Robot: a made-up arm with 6 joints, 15 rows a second.
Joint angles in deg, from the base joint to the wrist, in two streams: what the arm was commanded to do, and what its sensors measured. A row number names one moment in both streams.
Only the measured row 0 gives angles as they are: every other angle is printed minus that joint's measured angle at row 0.
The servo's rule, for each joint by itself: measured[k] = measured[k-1] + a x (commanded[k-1-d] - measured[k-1]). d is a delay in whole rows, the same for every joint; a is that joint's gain. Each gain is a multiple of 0.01, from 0.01 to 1. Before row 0 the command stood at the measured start. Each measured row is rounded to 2 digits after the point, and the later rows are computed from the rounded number. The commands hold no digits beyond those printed.
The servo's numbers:
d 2
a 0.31 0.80 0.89 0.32 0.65 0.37
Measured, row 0:
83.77 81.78 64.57 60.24 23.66 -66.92
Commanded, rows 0 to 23:
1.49 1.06 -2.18 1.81 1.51 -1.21
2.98 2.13 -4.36 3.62 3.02 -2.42
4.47 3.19 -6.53 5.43 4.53 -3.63
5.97 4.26 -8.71 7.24 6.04 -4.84
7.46 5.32 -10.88 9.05 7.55 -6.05
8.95 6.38 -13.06 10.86 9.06 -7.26
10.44 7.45 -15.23 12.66 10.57 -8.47
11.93 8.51 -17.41 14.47 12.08 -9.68
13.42 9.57 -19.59 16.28 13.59 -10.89
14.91 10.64 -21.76 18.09 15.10 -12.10
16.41 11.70 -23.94 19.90 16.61 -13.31
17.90 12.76 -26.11 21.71 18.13 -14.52
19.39 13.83 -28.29 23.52 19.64 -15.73
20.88 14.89 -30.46 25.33 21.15 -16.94
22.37 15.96 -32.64 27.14 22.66 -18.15
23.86 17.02 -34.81 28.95 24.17 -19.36
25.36 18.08 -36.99 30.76 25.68 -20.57
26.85 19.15 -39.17 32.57 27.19 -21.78
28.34 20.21 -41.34 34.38 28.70 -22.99
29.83 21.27 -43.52 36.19 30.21 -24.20
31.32 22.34 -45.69 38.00 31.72 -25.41
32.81 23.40 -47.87 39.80 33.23 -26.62
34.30 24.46 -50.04 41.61 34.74 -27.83
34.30 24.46 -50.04 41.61 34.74 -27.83
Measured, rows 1 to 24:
0.00 0.00 0.00 0.00 0.00 0.00
0.00 0.00 0.00 0.00 0.00 0.00
0.46 0.85 -1.94 0.58 0.98 -0.45
1.24 1.87 -4.09 1.55 2.31 -1.18
2.24 2.93 -6.26 2.79 3.75 -2.09
3.40 3.99 -8.44 4.21 5.24 -3.11
4.66 5.05 -10.61 5.76 6.74 -4.20
5.99 6.11 -12.79 7.39 8.25 -5.33
7.37 7.18 -14.96 9.08 9.76 -6.49
8.78 8.24 -17.14 10.80 11.27 -7.67
10.22 9.30 -19.32 12.55 12.78 -8.86
11.67 10.37 -21.49 14.32 14.29 -10.06
13.14 11.43 -23.67 16.11 15.80 -11.26
14.62 12.49 -25.84 17.90 17.31 -12.47
16.10 13.56 -28.02 19.70 18.82 -13.68
17.58 14.62 -30.19 21.50 20.33 -14.89
19.06 15.69 -32.37 23.30 21.84 -16.10
20.55 16.75 -34.54 25.11 23.35 -17.31
22.04 17.81 -36.72 26.92 24.86 -18.52
23.53 18.88 -38.90 28.73 26.37 -19.73
25.02 19.94 -41.07 30.54 27.88 -20.94
26.51 21.00 -43.25 32.35 29.39 -22.15
28.00 22.07 -45.42 34.16 30.90 -23.36
29.49 23.13 -47.60 35.96 32.41 -24.57

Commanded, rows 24 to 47:
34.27 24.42 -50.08 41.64 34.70 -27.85
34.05 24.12 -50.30 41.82 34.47 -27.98
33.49 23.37 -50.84 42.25 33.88 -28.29
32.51 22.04 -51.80 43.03 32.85 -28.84
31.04 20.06 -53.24 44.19 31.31 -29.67
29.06 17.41 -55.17 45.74 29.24 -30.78
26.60 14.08 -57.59 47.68 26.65 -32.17
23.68 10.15 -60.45 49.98 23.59 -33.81
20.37 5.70 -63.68 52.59 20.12 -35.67
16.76 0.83 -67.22 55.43 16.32 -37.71
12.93 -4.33 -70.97 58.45 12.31 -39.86
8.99 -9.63 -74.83 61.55 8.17 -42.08
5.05 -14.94 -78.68 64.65 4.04 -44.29
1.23 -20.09 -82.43 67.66 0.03 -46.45
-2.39 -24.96 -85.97 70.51 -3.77 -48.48
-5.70 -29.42 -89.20 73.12 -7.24 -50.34
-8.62 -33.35 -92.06 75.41 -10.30 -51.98
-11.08 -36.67 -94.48 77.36 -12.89 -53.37
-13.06 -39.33 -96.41 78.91 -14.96 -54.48
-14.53 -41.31 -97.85 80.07 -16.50 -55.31
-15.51 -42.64 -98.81 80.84 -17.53 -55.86
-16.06 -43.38 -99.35 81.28 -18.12 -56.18
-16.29 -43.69 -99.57 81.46 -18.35 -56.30
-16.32 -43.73 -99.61 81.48 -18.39 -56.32
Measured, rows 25 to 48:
30.98 24.19 -49.77 37.77 33.92 -25.78
32.01 24.41 -50.01 39.00 34.45 -26.54
32.71 24.42 -50.07 39.84 34.61 -27.02
33.13 24.18 -50.27 40.47 34.52 -27.38
33.24 23.53 -50.78 41.04 34.10 -27.72
33.01 22.34 -51.69 41.68 33.29 -28.13
32.40 20.52 -53.07 42.48 32.00 -28.70
31.36 18.03 -54.94 43.52 30.21 -29.47
29.88 14.87 -57.30 44.85 27.90 -30.47
27.96 11.09 -60.10 46.49 25.10 -31.71
25.61 6.78 -63.29 48.44 21.86 -33.18
22.87 2.02 -66.79 50.68 18.26 -34.86
19.79 -3.06 -70.51 53.17 14.39 -36.71
16.44 -8.32 -74.35 55.85 10.35 -38.70
12.91 -13.62 -78.20 58.67 6.25 -40.77
9.29 -18.80 -81.96 61.55 2.21 -42.87
5.67 -23.73 -85.53 64.42 -1.68 -44.95
2.15 -28.28 -88.80 67.20 -5.29 -46.94
-1.19 -32.34 -91.70 69.83 -8.55 -48.80
-4.26 -35.80 -94.17 72.24 -11.37 -50.49
-6.99 -38.62 -96.16 74.37 -13.70 -51.97
-9.33 -40.77 -97.66 76.19 -15.52 -53.21
-11.25 -42.27 -98.68 77.68 -16.83 -54.19
-12.74 -43.16 -99.28 78.83 -17.67 -54.93

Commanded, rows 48 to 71:
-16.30 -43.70 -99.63 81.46 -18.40 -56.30
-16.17 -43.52 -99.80 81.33 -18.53 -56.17
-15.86 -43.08 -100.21 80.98 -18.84 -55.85
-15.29 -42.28 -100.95 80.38 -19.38 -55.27
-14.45 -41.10 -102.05 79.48 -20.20 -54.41
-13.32 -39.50 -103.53 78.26 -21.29 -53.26
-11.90 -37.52 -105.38 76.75 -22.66 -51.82
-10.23 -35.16 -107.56 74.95 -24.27 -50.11
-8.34 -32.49 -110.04 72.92 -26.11 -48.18
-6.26 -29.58 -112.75 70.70 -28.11 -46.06
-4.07 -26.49 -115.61 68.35 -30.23 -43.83
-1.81 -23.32 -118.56 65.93 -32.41 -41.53
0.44 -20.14 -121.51 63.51 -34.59 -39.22
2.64 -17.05 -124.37 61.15 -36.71 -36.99
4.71 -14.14 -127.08 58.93 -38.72 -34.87
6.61 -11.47 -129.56 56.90 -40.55 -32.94
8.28 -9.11 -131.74 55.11 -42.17 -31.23
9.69 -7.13 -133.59 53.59 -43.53 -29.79
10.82 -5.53 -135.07 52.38 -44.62 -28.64
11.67 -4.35 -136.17 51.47 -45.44 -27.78
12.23 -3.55 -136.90 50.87 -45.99 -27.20
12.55 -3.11 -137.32 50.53 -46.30 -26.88
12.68 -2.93 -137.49 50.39 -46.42 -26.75
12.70 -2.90 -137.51 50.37 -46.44 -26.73
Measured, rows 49 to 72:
-13.84 -43.58 -99.54 79.67 -18.11 -55.44
-14.61 -43.70 -99.60 80.25 -18.29 -55.77
-15.13 -43.70 -99.63 80.64 -18.36 -55.97
-15.45 -43.56 -99.78 80.86 -18.47 -56.04
-15.58 -43.18 -100.16 80.90 -18.71 -55.97
-15.49 -42.46 -100.86 80.73 -19.15 -55.71
-15.17 -41.37 -101.92 80.33 -19.83 -55.23
-14.60 -39.87 -103.35 79.67 -20.78 -54.50
-13.76 -37.99 -105.16 78.74 -22.00 -53.51
-12.67 -35.73 -107.30 77.53 -23.48 -52.25
-11.33 -33.14 -109.74 76.05 -25.19 -50.74
-9.76 -30.29 -112.42 74.34 -27.09 -49.01
-8.00 -27.25 -115.26 72.42 -29.13 -47.09
-6.08 -24.11 -118.20 70.34 -31.26 -45.03
-4.06 -20.93 -121.15 68.15 -33.42 -42.88
-1.98 -17.83 -124.02 65.91 -35.56 -40.70
0.09 -14.88 -126.74 63.68 -37.61 -38.54
2.11 -12.15 -129.25 61.51 -39.52 -36.47
4.02 -9.72 -131.47 59.46 -41.24 -34.53
5.78 -7.65 -133.36 57.58 -42.73 -32.78
7.34 -5.95 -134.88 55.92 -43.96 -31.25
8.68 -4.67 -136.03 54.50 -44.92 -29.97
9.78 -3.77 -136.80 53.34 -45.62 -28.95
10.64 -3.24 -137.26 52.44 -46.06 -28.18

